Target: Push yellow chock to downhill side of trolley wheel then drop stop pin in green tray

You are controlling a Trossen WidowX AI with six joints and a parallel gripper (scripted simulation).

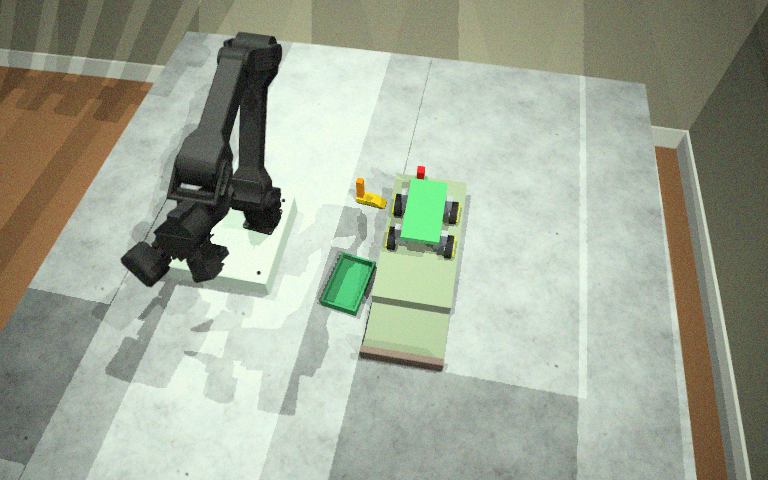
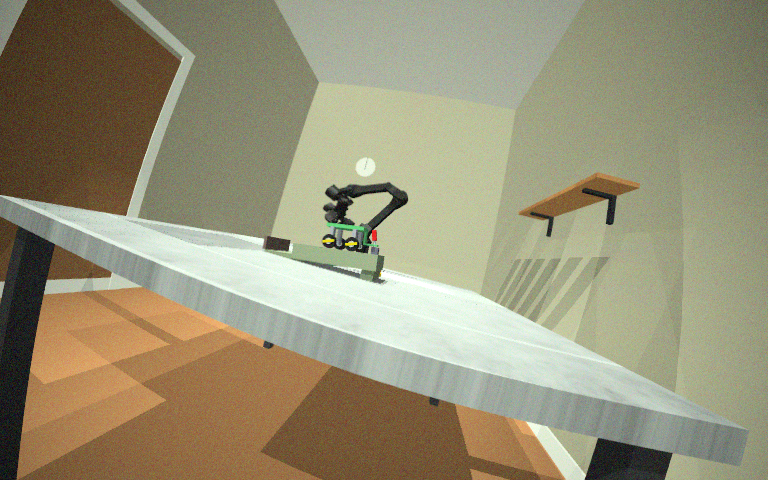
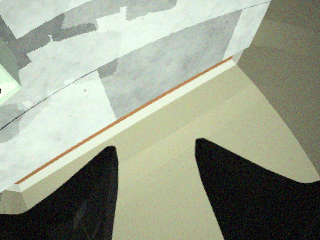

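The yellow chock is 370 mm to the left of my gripper tip, 280 mm ahead of it and 150 mm below it. Also, from my gripper tip: brown stop block: 450 mm ahead, 140 mm below, 20 mm to the left; then trolley: 430 mm ahead, 280 mm to the left, 70 mm below; then stop pin: 400 mm ahead, 370 mm to the left, 50 mm below.
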